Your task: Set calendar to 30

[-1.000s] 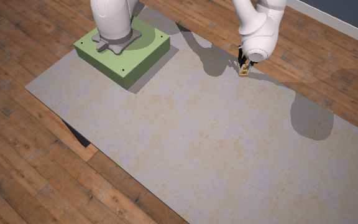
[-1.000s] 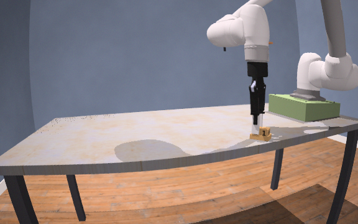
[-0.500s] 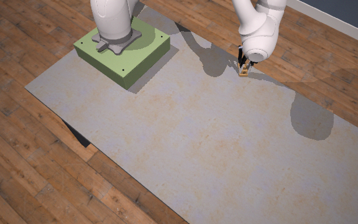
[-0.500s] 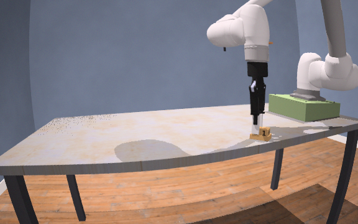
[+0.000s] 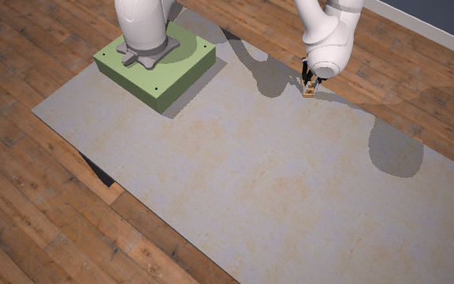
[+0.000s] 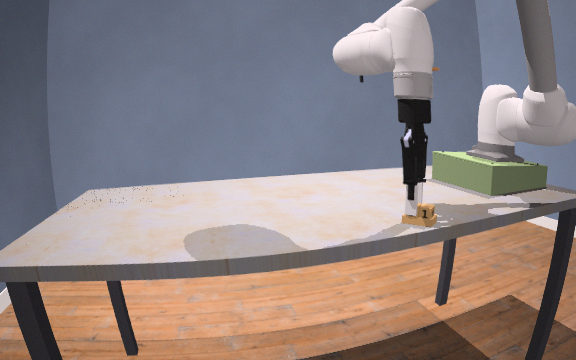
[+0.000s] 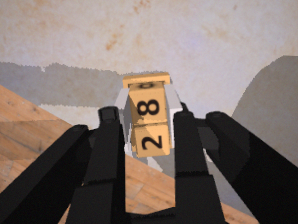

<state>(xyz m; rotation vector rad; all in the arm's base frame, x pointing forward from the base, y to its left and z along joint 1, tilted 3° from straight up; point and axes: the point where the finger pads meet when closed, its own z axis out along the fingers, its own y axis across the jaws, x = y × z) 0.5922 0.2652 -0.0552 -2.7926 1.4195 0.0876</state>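
Right now my hand is 10 mm past the wooden calendar tray, 10 mm to the right of it and 40 mm above it. The rest, counted from my hand: wooden cube (30 mm below).
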